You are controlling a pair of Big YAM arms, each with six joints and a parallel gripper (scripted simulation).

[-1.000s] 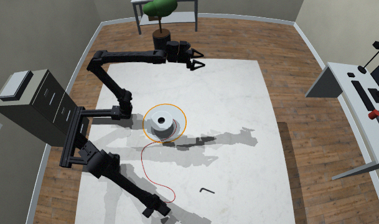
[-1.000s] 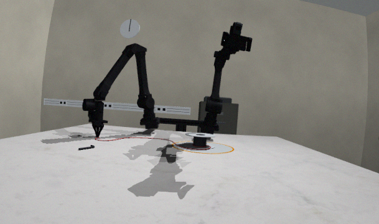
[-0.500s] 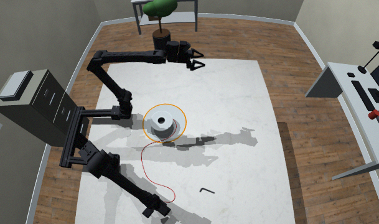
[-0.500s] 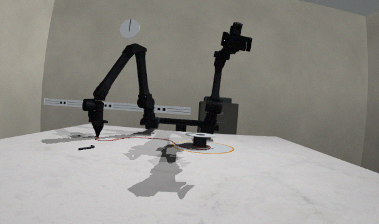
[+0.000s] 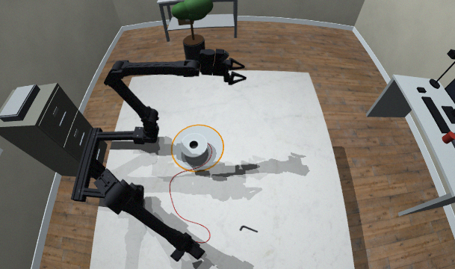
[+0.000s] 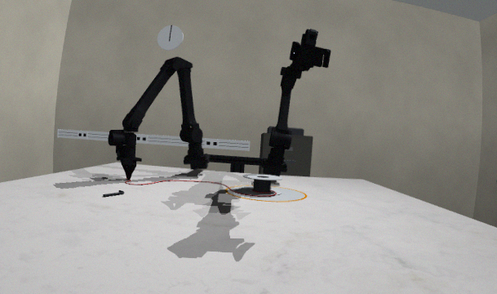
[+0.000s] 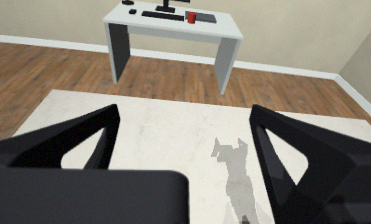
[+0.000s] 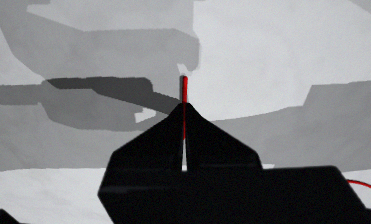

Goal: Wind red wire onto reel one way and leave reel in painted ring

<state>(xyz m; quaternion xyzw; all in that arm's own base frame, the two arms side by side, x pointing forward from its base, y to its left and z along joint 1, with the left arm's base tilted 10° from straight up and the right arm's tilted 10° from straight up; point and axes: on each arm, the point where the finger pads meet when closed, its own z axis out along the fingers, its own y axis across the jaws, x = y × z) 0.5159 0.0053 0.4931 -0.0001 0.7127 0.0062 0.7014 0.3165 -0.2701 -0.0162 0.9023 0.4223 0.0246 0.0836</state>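
My left hand is 49 cm above the reel, 27 cm past it and 16 cm to the left of it. From my left hand the other things lie so: black hex key: 63 cm to the right, 52 cm below, 7 cm ahead; orange painted ring: 52 cm below, 26 cm behind, 14 cm to the right.
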